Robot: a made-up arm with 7 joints.
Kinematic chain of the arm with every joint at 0, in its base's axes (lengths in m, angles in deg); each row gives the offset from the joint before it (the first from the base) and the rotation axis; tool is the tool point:
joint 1: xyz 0 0.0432 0 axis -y
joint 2: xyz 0 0.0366 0 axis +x
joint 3: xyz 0 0 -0.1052 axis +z
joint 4: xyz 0 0 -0.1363 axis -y
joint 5: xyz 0 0 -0.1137 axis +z
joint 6: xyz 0 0 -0.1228 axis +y
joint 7: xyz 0 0 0 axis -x
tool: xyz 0 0 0
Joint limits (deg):
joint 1: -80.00..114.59
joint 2: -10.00..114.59
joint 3: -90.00..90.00
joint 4: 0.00..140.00
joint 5: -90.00..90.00
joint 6: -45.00..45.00
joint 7: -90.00..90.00
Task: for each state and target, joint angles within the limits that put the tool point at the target. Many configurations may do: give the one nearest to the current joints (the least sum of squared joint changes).
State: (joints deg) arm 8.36 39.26 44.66 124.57 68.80 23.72 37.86
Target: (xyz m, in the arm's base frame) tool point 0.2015 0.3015 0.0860
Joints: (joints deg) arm 36.53 52.05 24.31 98.61 68.80 23.72 37.86
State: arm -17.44 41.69 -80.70 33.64 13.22 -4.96 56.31
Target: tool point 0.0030 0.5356 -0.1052
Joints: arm -11.67 88.70 -75.26 23.73 13.22 -4.96 56.31
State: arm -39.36 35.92 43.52 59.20 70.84 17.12 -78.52
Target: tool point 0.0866 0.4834 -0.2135
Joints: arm -0.07 54.14 36.17 27.07 70.84 17.12 -78.52
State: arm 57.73 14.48 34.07 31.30 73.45 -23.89 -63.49
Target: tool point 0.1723 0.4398 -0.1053
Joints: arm 34.07 35.21 66.02 60.57 73.45 -23.89 -63.49
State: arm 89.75 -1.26 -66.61 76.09 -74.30 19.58 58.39
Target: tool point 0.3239 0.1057 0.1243
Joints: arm 87.44 41.45 -54.04 86.60 -74.30 19.58 58.39
